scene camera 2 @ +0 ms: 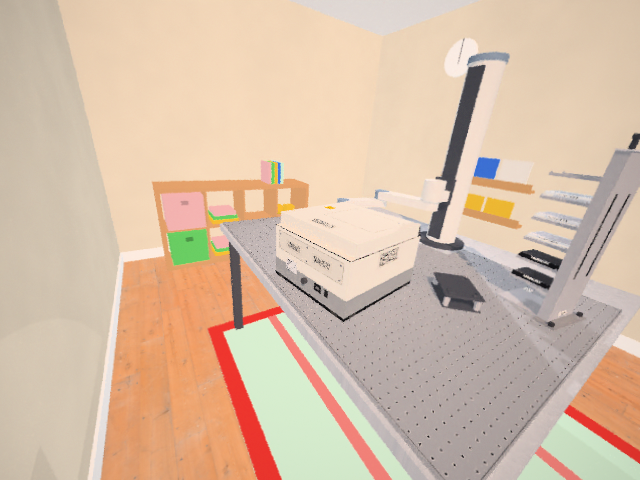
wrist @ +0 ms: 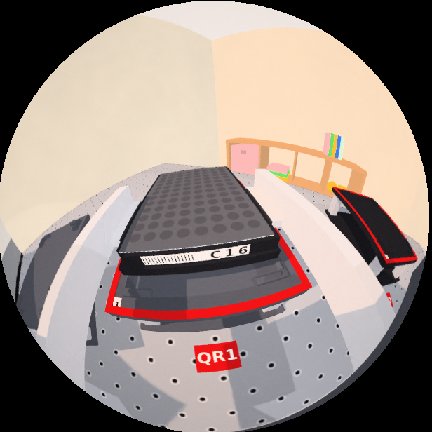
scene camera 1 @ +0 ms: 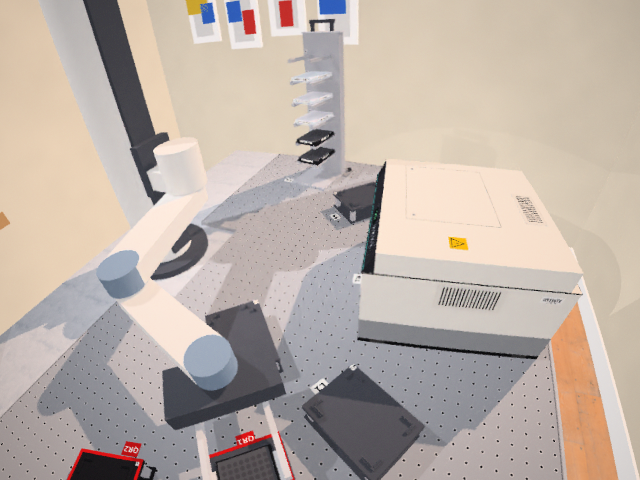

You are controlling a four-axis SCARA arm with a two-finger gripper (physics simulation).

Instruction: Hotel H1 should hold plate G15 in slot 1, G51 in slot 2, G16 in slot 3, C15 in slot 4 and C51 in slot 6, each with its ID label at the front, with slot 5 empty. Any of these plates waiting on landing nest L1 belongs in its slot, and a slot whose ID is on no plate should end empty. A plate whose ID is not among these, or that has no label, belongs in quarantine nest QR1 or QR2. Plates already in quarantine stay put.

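Frame: origin at the arm's base, x up, y left, z back, level; millimetres.
Seen in the pictures: arm's base, origin of its link: point(scene camera 2: 439, 241) point(scene camera 1: 169, 251).
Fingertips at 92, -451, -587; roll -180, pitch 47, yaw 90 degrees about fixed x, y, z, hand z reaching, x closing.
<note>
Offsets run from my fingertips to a thing's top centre, as dx, dy, dz. "*": to the spot under its first point.
My gripper point(wrist: 191, 186) is shut on the black plate C16 point(wrist: 200, 210) point(scene camera 1: 248, 467), low over the red-edged nest QR1 point(wrist: 200, 315); whether the plate touches the nest is unclear. Its label faces the wrist camera. Hotel H1 point(scene camera 1: 330, 103) point(scene camera 2: 586, 232) bears two black plates in its lowest positions and three clear plates above them; the top shelf @[+368, +980, +270] point(scene camera 1: 310, 59) point(scene camera 2: 573, 175) bears no plate. The hotel plates' IDs are too small to read. Landing nest L1 @[-24, +169, -104] point(scene camera 1: 361, 423) is bare. Quarantine nest QR2 @[* -29, -74, +240] point(scene camera 1: 105, 467) point(wrist: 375, 225) has a black top; no separate plate stands out.
A large beige instrument @[+165, +552, -202] point(scene camera 1: 465, 206) point(scene camera 2: 346, 248) stands on the perforated table. A dark nest @[-24, +839, +84] point(scene camera 1: 356, 198) point(scene camera 2: 457, 289) stands between it and the hotel. Another dark nest @[-20, +238, +170] point(scene camera 1: 242, 325) lies partly under the gripper body. The arm's column point(scene camera 2: 465, 155) stands at the table's edge.
</note>
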